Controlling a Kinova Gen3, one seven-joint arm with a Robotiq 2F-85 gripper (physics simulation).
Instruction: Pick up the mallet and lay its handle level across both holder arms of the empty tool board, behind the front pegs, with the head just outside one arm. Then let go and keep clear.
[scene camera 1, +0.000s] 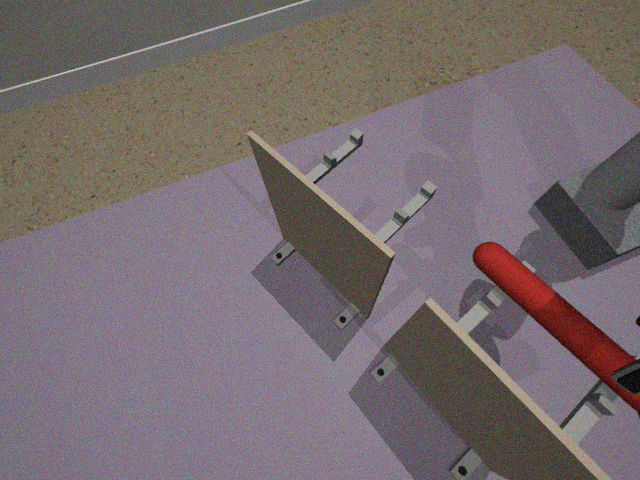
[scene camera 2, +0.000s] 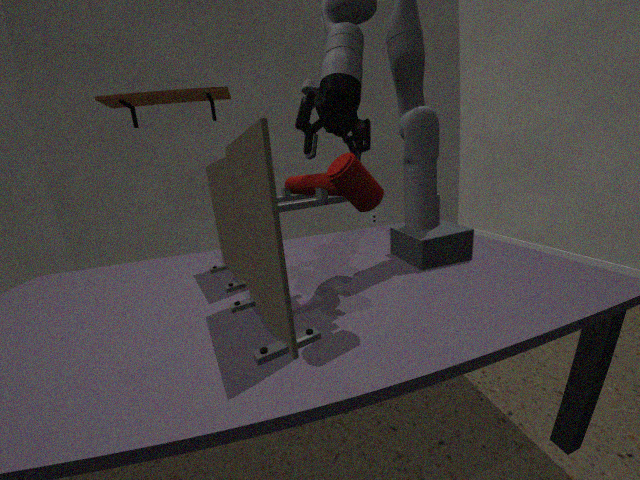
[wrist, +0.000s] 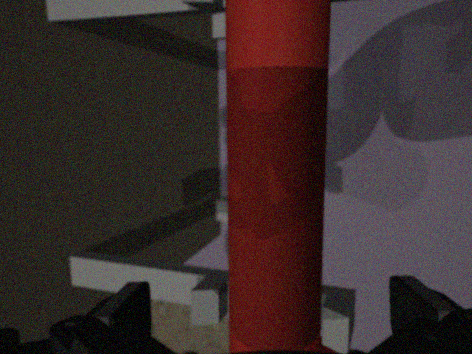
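Observation:
The red mallet (scene camera 1: 563, 325) (scene camera 2: 355, 181) (wrist: 275, 165) lies across both holder arms of the near tool board (scene camera 1: 454, 387) (scene camera 2: 248, 222) (wrist: 100, 145). Its handle looks about level. At the near holder arm (scene camera 1: 580, 421) (scene camera 2: 310, 205) (wrist: 137, 280) it rests between the inner and front pegs. The handle's end sticks out past the far holder arm (scene camera 1: 473, 316) (wrist: 125, 9), where the front peg is partly hidden. In scene camera 2's view the head hangs just outside the near arm. My gripper (scene camera 2: 334, 150) (wrist: 268, 305) is open and empty above the mallet, fingertips on either side of the handle in the wrist view.
A second tool board (scene camera 1: 320, 222) (scene camera 2: 215, 191) with bare holder arms stands on the table (scene camera 1: 155, 320) (scene camera 2: 465, 320) beyond the near one. The robot base (scene camera 1: 576, 227) (scene camera 2: 431, 248) stands in front of the holder arms. A wooden shelf (scene camera 2: 165, 97) hangs on the back wall.

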